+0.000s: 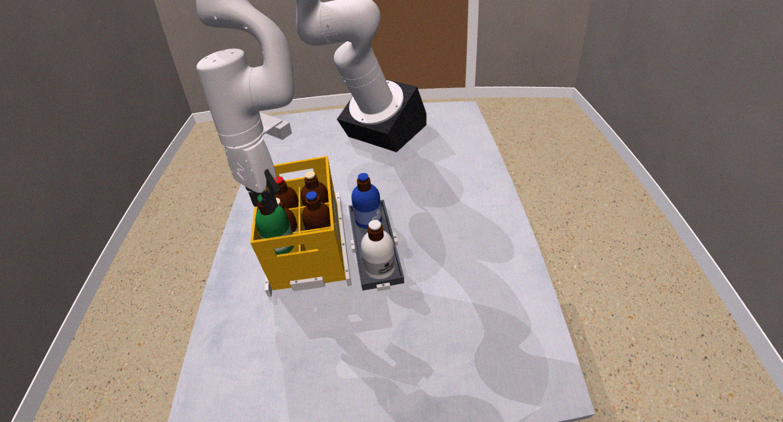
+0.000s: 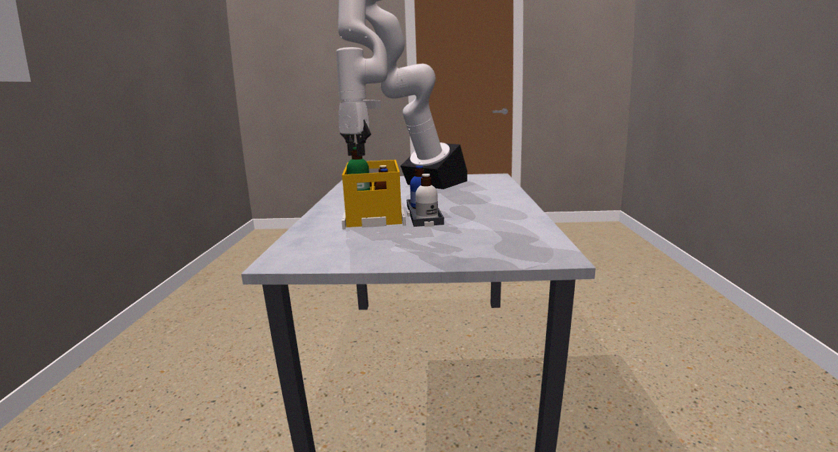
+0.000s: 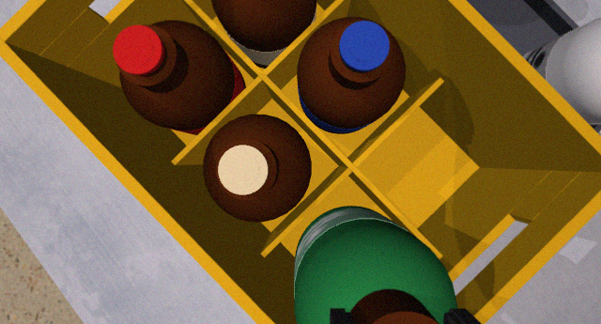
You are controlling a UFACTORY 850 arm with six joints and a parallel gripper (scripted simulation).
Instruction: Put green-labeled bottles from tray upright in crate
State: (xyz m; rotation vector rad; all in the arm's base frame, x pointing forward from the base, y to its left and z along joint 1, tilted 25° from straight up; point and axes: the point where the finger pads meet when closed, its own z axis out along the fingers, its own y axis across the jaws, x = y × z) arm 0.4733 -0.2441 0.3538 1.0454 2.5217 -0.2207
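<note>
The green-labeled bottle lies 7 cm below my hand. Also, from my hand: white-labeled bottle (5 cm ahead, 22 cm to the left, 16 cm below); blue-labeled bottle (12 cm behind, 23 cm to the left, 16 cm below); yellow crate (9 cm behind, 5 cm to the left, 17 cm below).
</note>
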